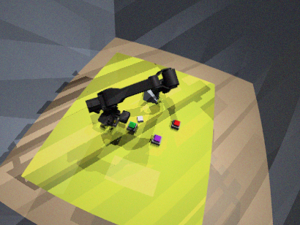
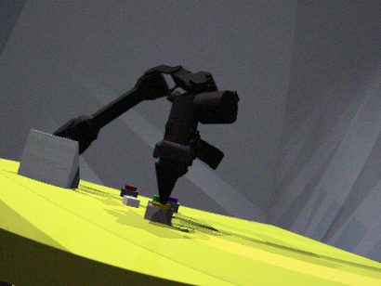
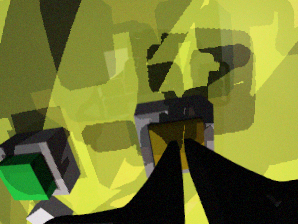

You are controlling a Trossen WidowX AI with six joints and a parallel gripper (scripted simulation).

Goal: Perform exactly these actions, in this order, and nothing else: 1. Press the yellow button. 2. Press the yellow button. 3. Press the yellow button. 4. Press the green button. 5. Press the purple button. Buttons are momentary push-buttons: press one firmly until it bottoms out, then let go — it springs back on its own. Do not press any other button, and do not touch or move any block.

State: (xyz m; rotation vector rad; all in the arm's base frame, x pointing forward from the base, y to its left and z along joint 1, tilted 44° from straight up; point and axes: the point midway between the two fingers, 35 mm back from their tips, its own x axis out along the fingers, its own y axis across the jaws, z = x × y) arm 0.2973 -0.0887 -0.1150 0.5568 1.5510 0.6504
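Now: gripper tip 1 cm above the yellow button. The rest, counted from my gripper tip: purple button 27 cm to the left, 1 cm ahead; small white block 14 cm to the left, 8 cm behind, 2 cm below; green button 11 cm to the left, 1 cm behind.
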